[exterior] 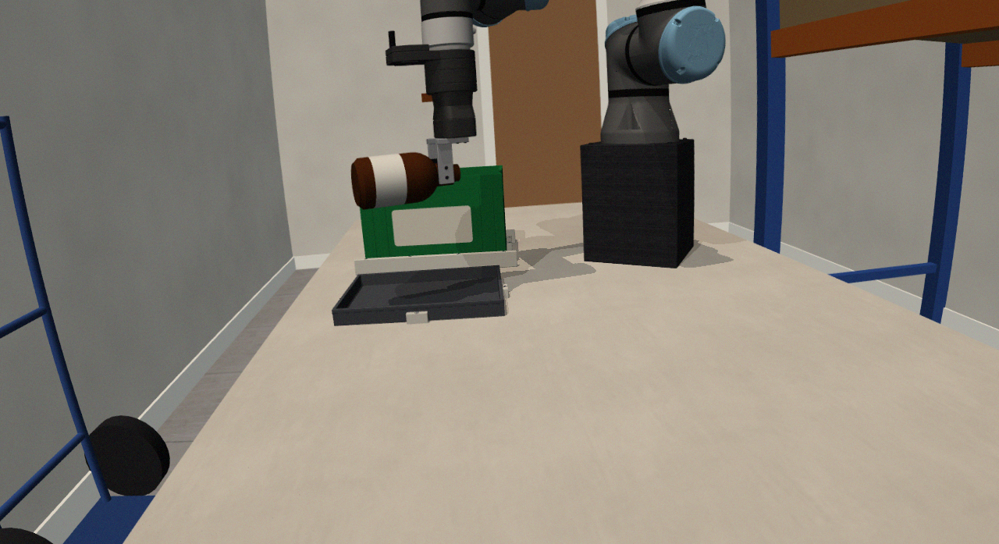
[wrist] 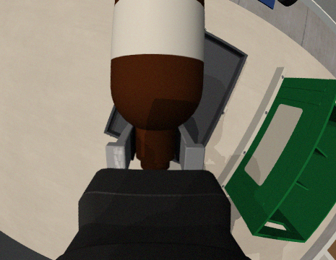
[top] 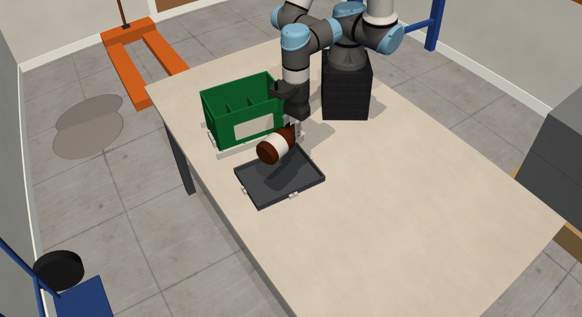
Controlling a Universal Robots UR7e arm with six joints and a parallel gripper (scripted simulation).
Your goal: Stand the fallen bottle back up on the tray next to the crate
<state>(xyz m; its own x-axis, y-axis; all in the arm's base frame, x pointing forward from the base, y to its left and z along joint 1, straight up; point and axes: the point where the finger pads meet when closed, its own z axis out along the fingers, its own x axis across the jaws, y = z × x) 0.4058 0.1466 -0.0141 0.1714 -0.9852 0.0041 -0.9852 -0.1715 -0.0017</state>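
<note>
Now: hand 5 cm short of the brown bottle, 1 cm to the right of it and 1 cm above it. From my hand the other things lie so: green crate: 30 cm to the right, 12 cm below, 3 cm behind; tray: 19 cm below, 4 cm ahead, 3 cm to the right.
</note>
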